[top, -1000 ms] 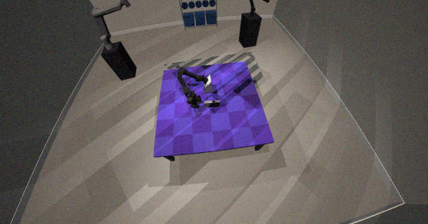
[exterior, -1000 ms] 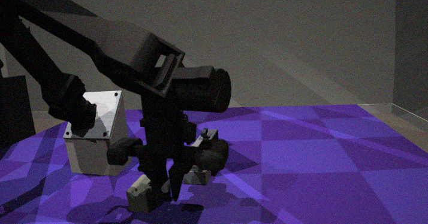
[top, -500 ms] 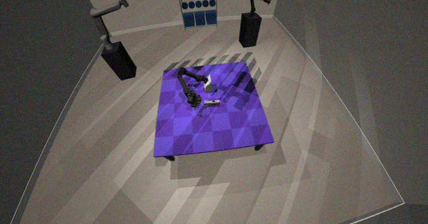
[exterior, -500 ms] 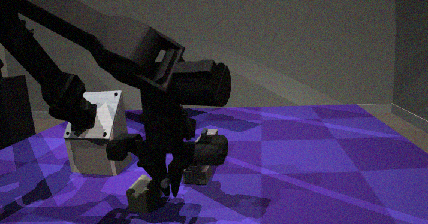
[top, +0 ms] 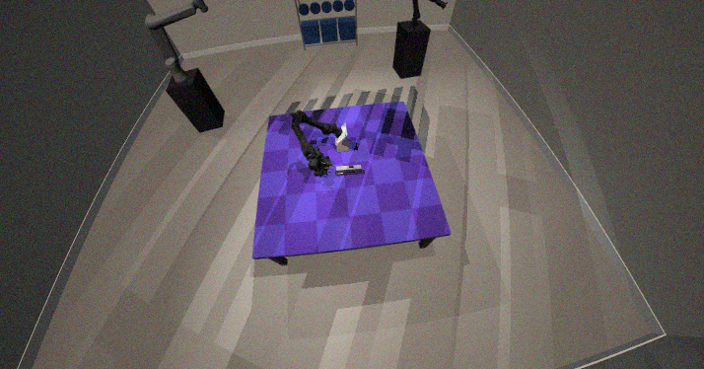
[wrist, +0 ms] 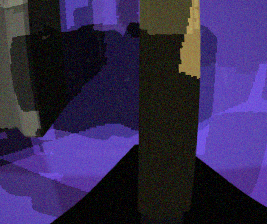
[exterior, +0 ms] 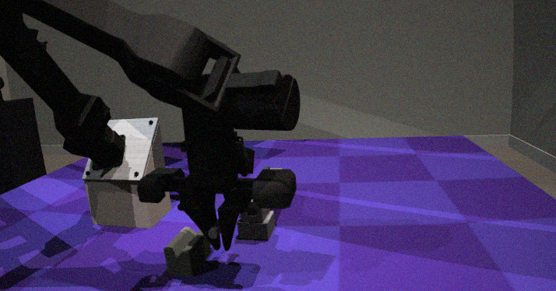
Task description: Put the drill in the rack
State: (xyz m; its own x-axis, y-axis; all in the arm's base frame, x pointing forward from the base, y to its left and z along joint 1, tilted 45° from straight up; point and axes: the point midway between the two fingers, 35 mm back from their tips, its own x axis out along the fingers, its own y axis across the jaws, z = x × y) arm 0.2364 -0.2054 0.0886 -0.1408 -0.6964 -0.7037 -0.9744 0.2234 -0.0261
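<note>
Right now the rack is 6 cm behind my gripper tip, 5 cm to the left of it and 3 cm below it. Round my gripper tip: black key: 5 cm ahead, 22 cm to the left.
</note>
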